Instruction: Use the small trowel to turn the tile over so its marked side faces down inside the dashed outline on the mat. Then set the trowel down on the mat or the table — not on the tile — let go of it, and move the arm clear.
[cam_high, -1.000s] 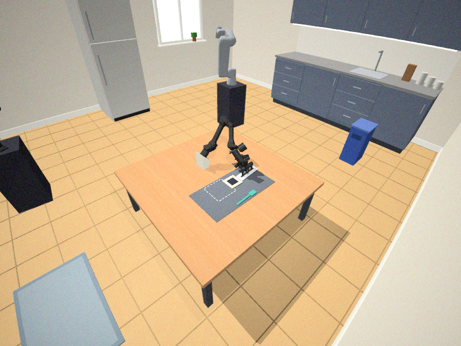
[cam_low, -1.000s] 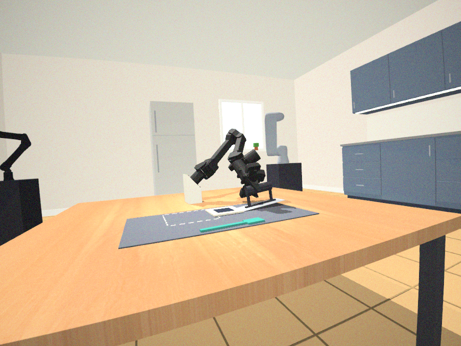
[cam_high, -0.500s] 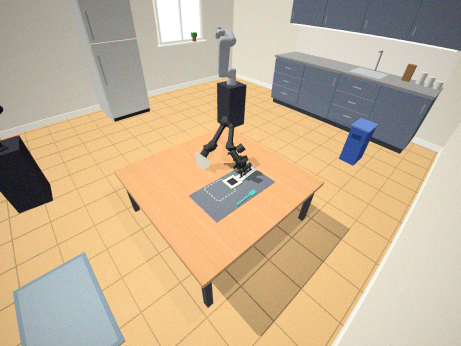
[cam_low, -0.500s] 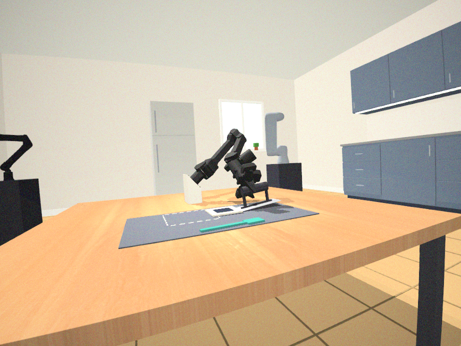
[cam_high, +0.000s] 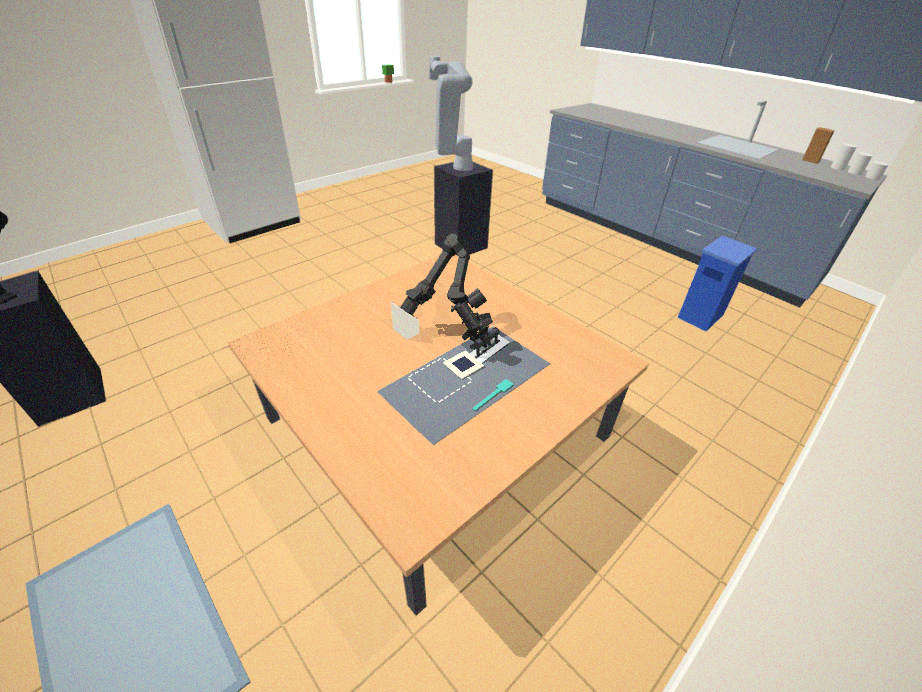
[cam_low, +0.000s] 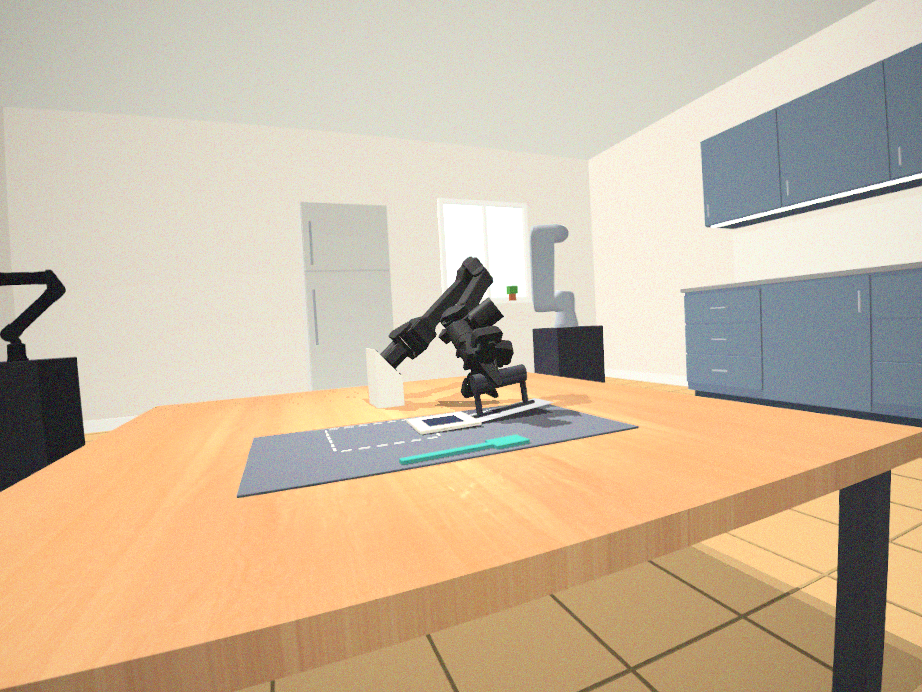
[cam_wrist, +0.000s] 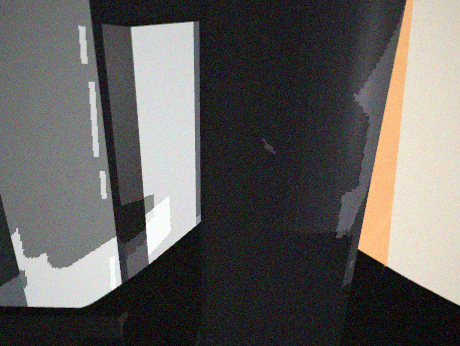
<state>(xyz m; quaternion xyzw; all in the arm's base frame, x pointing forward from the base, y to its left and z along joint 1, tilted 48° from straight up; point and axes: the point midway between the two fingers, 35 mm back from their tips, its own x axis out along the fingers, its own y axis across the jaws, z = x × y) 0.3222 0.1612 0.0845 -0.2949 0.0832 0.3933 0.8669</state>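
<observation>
Now: gripper tip 12 cm to the left of the tile, 5 cm above it and 2 cm past it. Round my gripper tip: teal tool 18 cm ahead, 11 cm to the right, 5 cm below; then trowel 2 cm behind, 1 cm to the right, 1 cm below; then grey mat 14 cm to the right, 8 cm below, 5 cm ahead.
</observation>
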